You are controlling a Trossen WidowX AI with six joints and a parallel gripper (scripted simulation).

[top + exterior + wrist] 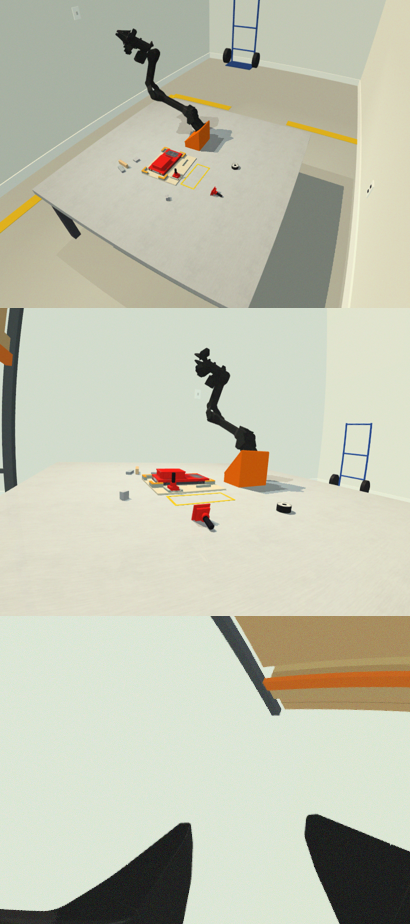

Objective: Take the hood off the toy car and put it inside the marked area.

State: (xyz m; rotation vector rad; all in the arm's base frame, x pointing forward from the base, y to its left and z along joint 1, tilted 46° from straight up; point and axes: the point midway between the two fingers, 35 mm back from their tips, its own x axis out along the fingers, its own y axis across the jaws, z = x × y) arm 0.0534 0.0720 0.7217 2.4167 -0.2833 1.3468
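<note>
Right now my gripper tip is 640 mm above the hood, 420 mm to the right of it and 220 mm short of it. From my gripper tip the other things lie so: black wheel (790 mm to the left, 670 mm below).
</note>
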